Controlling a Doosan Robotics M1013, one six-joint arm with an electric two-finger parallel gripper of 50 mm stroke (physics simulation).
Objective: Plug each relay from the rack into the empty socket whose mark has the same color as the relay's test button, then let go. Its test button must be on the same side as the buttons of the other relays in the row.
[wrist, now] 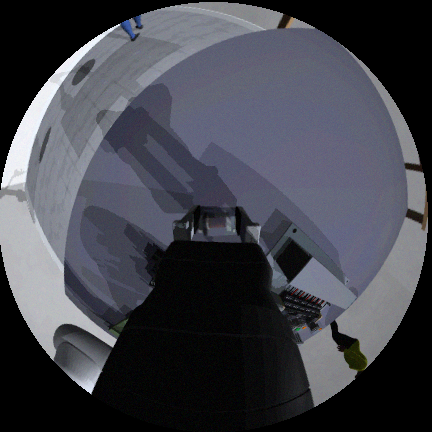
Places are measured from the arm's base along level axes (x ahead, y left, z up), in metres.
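Pixels of known places: gripper, fingertip midpoint: (217, 214).
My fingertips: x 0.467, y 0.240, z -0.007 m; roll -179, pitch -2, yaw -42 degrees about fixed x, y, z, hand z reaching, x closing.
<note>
Ahead of a thing's pixels: the offset from my fingertips to its middle. "spot": to the spot under its first point. Level surfaces: height alone.
My gripper (217, 214) is shut on a relay in the middle of the wrist view. The relay {0.006 m back, 0.007 m right, 0.004 m up} (217, 226) has a clear housing with reddish-brown parts inside and sits between the two fingers; the color of its test button cannot be made out. To the lower right, partly behind the gripper body, a row of dark relays and sockets {0.008 m back, 0.282 m right, 0.010 m up} (304, 303) stands beside the light grey housing. Small green {0.022 m back, 0.243 m right, 0.044 m up} (298, 329) and orange {0.012 m back, 0.268 m right, 0.038 m up} (305, 327) marks show at its lower end. Which sockets are empty cannot be told. The rack cannot be made out.
A light grey housing {spot: 0.067 m ahead, 0.171 m right, 0.053 m up} (327, 282) with a dark square opening {spot: 0.041 m ahead, 0.099 m right, 0.032 m up} (293, 259) stands right of the gripper. A dark object {0.107 m back, 0.040 m right, 0.002 m up} (155, 262) and a green edge (119, 326) show at the left. A person in a yellow top (355, 355) is beyond the table {0.010 m down} (310, 110).
</note>
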